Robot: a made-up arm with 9 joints. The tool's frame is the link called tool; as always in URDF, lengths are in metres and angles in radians. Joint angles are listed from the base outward.
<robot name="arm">
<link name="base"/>
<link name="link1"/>
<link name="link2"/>
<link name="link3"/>
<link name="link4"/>
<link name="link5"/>
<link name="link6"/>
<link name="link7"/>
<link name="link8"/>
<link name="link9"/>
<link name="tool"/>
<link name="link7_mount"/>
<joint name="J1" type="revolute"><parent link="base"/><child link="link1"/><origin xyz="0 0 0.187" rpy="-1.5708 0 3.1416"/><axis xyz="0 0 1"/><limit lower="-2.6" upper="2.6"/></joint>
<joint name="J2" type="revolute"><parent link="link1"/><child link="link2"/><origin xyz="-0.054 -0.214 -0.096" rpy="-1.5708 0 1.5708"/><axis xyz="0 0 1"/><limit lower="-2.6" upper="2.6"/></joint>
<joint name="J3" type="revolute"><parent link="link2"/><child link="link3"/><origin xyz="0 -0.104 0.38" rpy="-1.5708 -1.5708 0"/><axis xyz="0 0 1"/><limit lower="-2.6" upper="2.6"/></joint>
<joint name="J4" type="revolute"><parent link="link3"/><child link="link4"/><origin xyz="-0.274 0.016 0.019" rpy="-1.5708 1.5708 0"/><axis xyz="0 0 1"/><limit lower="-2.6" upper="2.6"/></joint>
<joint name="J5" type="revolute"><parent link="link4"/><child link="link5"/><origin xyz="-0.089 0.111 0.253" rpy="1.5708 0 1.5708"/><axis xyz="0 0 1"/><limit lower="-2.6" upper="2.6"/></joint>
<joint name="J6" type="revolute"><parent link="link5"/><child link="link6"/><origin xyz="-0.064 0.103 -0.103" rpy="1.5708 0 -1.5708"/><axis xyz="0 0 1"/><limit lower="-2.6" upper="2.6"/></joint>
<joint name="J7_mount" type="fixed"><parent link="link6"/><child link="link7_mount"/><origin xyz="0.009 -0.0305 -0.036"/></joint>
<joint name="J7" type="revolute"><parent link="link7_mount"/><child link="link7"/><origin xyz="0.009 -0.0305 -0.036" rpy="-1.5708 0 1.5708"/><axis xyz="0 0 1"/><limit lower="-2.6" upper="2.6"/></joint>
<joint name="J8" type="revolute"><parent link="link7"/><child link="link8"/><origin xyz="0.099 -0.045 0.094" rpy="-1.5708 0 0"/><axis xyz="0 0 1"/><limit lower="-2.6" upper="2.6"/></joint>
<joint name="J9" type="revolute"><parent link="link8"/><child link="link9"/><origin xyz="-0.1 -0.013 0.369" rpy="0 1.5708 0"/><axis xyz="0 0 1"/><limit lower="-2.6" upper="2.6"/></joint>
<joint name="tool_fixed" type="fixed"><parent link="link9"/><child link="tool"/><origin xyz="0.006 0.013 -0.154" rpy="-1.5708 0 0"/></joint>
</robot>
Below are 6 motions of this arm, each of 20 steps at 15 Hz.
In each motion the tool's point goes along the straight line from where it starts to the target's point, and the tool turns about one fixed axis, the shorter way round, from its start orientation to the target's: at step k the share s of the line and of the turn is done. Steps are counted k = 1, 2, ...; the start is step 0. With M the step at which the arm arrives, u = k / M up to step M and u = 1 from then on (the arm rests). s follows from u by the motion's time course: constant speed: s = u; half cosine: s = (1 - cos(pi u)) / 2; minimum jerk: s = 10 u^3 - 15 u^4 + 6 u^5.
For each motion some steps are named. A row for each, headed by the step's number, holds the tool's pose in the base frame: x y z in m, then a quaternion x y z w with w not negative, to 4 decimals.
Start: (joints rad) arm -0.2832 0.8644 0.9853 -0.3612 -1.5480 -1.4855 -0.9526 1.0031 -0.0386
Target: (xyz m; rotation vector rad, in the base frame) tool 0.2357 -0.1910 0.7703 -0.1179 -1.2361 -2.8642
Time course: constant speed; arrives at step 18
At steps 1, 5, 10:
1: 0.2745 -0.2118 0.3363 -0.1758 0.2332 -0.9468 0.1349
5: 0.2654 -0.2069 0.4384 -0.1483 0.0840 -0.9793 0.1090
10: 0.2540 -0.2008 0.5660 -0.1089 -0.1050 -0.9858 0.0729

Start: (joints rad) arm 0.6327 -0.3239 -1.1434 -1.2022 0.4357 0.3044 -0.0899 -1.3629 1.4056
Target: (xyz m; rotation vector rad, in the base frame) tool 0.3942 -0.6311 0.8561 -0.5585 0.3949 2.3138
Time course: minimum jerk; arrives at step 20
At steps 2, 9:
2: 0.5824 -0.5402 0.2942 0.4560 -0.3972 0.6743 0.4238
9: 0.5068 -0.5767 0.5199 0.2021 -0.1921 0.8527 0.4418

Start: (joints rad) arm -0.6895 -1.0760 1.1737 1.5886 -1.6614 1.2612 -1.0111 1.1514 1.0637
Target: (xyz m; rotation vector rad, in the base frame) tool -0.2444 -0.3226 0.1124 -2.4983 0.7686 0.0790
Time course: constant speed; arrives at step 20
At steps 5, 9, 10, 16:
5: 0.0956 0.0303 -0.1735 -0.8856 0.0632 -0.2337 0.3963
9: 0.0050 -0.0638 -0.0973 -0.9079 0.1242 -0.1653 0.3647
10: -0.0177 -0.0873 -0.0782 -0.9120 0.1393 -0.1479 0.3562
16: -0.1537 -0.2285 0.0362 -0.9251 0.2276 -0.0421 0.3009

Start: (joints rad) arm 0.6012 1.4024 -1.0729 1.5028 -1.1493 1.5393 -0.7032 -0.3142 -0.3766
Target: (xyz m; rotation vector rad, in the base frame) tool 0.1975 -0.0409 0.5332 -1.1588 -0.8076 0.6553
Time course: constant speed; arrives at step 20
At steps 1, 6, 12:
1: 0.0539 0.2325 0.8029 -0.7874 0.2443 0.0724 0.5612
6: 0.0917 0.1606 0.7319 -0.7548 0.0834 0.1403 0.6353
12: 0.1370 0.0742 0.6468 -0.6790 -0.1132 0.2147 0.6928

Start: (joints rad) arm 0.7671 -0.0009 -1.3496 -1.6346 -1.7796 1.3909 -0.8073 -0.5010 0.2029
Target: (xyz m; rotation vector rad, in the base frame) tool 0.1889 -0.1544 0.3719 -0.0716 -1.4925 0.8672
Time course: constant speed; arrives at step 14
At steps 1, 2, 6, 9, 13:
1: 0.2902 -0.2124 0.2748 0.0738 -0.2649 0.2976 0.9142
2: 0.2825 -0.2080 0.2823 0.0660 -0.2987 0.3070 0.9012
6: 0.2513 -0.1901 0.3121 0.0340 -0.4290 0.3400 0.8362
9: 0.2279 -0.1767 0.3346 0.0095 -0.5204 0.3596 0.7745
13: 0.1967 -0.1589 0.3644 -0.0234 -0.6313 0.3783 0.6766

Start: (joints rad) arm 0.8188 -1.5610 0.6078 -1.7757 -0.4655 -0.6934 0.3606 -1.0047 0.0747
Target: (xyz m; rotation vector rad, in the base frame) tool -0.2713 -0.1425 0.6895 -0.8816 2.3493 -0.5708
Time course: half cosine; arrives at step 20
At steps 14, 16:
14: -0.3683 -0.0646 0.6676 -0.3572 0.8135 -0.1621 0.4294
16: -0.3162 -0.1064 0.6793 -0.3432 0.8503 -0.1901 0.3507

